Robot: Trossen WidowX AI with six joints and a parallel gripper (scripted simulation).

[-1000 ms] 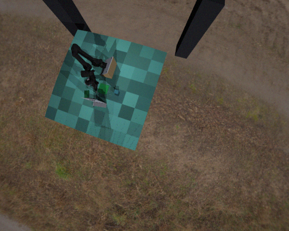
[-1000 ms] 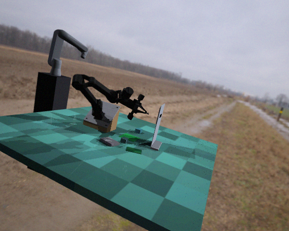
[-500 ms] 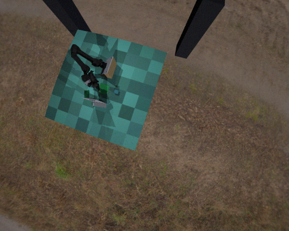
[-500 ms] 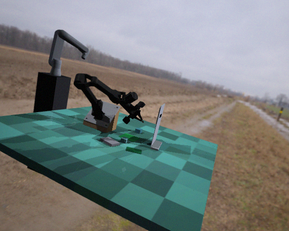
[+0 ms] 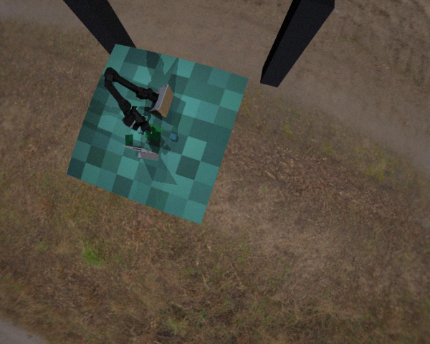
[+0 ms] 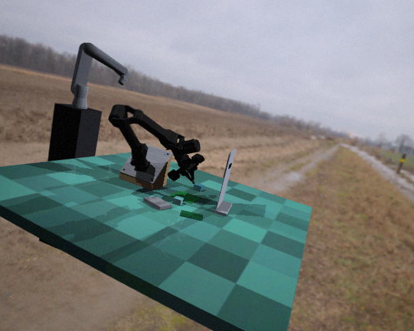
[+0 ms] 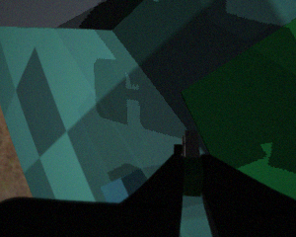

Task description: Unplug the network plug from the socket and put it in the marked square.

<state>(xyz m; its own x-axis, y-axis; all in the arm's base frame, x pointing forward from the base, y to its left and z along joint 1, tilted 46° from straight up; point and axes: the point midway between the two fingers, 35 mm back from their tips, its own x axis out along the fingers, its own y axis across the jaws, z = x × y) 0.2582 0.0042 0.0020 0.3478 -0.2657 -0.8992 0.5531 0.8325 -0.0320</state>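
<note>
Right now the green marked square is 1 cm behind my gripper tip, 1 cm to the right of it and 9 cm below it. Also, from my gripper tip: dark blue cube (17 cm to the left, 7 cm below); pale teal cube (1 cm behind, 13 cm to the right, 8 cm below); grey slab (7 cm behind, 22 cm to the right, 8 cm below).
</note>
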